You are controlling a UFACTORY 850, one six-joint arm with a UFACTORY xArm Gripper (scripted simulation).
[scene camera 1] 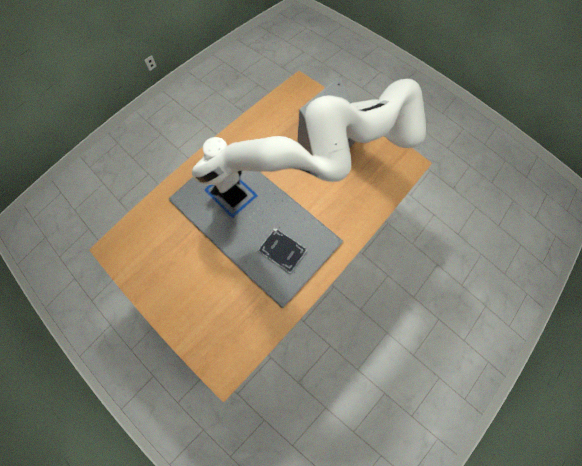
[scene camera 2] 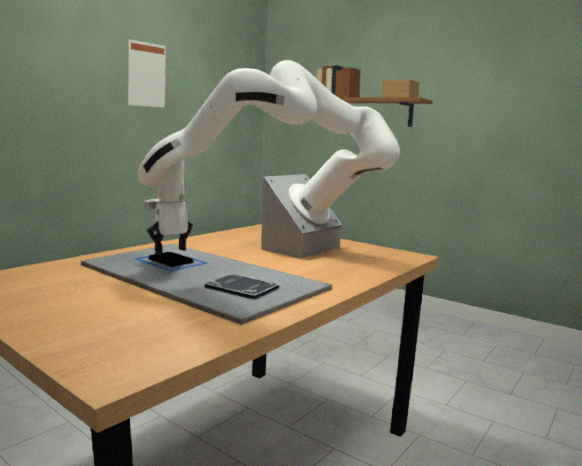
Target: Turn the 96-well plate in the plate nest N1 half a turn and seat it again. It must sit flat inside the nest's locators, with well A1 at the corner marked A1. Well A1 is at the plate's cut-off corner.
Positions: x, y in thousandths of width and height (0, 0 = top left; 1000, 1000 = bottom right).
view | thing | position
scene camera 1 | plate nest N1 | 491, 527
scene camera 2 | my gripper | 293, 542
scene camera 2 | plate nest N1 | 413, 608
